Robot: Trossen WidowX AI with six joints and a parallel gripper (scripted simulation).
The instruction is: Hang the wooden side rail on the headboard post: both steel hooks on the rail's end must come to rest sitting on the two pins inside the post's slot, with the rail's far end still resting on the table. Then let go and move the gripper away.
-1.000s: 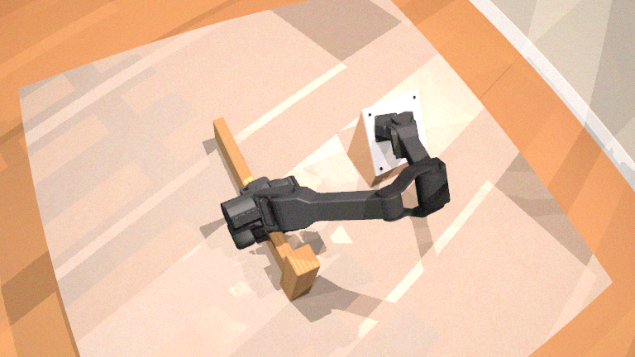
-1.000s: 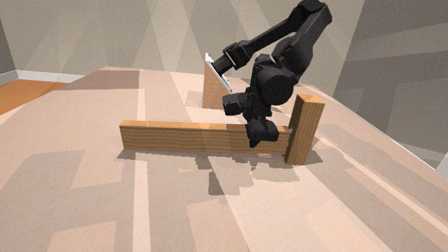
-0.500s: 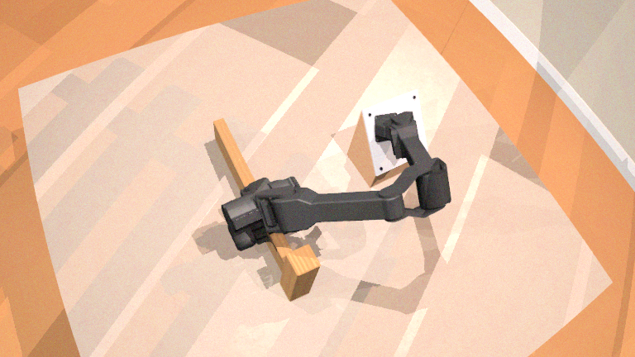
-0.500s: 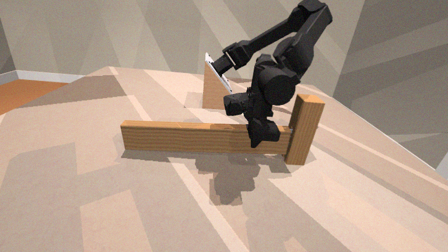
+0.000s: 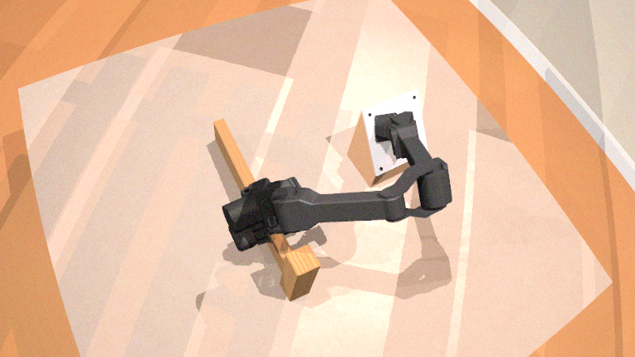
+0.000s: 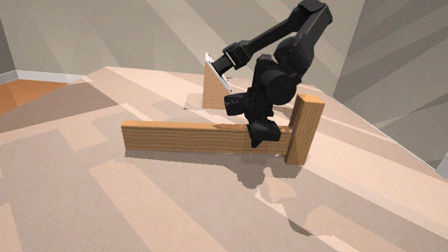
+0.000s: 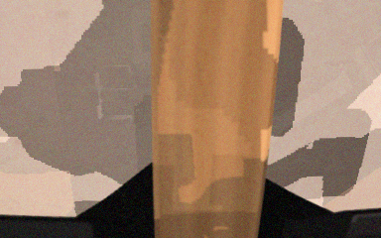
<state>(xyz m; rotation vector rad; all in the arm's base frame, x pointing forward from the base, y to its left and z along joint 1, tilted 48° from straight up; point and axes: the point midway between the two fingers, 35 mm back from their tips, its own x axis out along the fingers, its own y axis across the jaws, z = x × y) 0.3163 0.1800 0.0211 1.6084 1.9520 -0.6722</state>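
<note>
Now: the headboard post 1 cm behind my gripper tip, 11 cm to the left of it and 4 cm above it.
</note>
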